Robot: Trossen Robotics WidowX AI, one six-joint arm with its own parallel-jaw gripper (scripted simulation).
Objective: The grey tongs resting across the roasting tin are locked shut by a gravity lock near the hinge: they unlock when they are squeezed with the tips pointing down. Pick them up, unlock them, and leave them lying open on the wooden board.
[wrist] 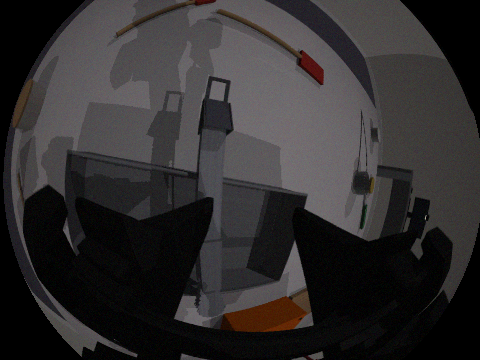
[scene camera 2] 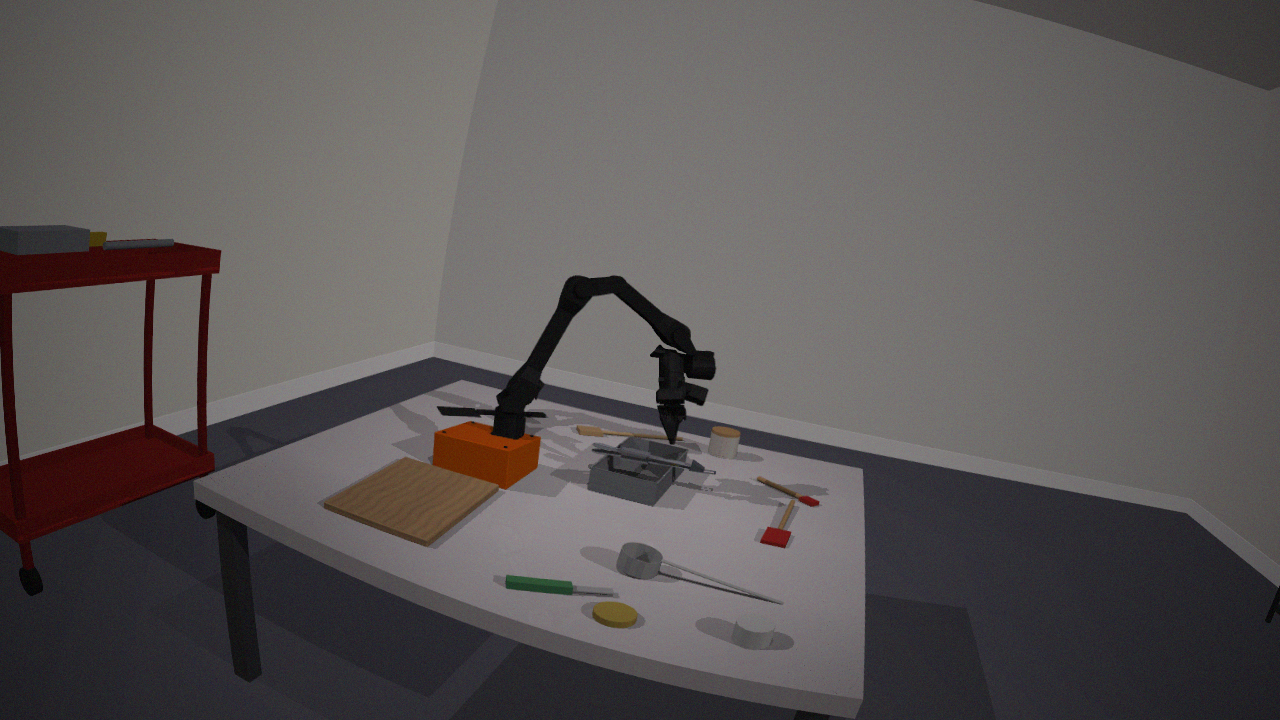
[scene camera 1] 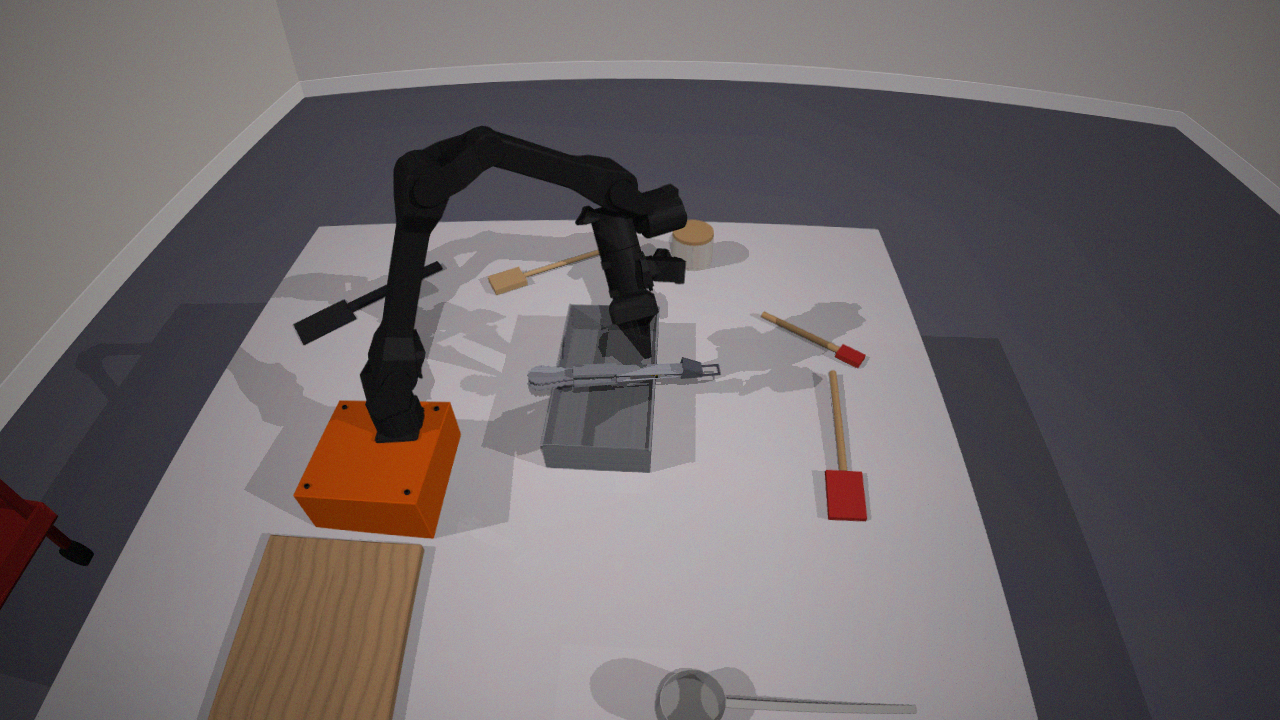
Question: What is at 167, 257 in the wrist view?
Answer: The gripper.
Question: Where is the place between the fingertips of the gripper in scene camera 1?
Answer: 647, 352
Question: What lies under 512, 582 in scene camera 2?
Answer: A green-handled knife.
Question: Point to a wooden board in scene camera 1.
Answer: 326, 622
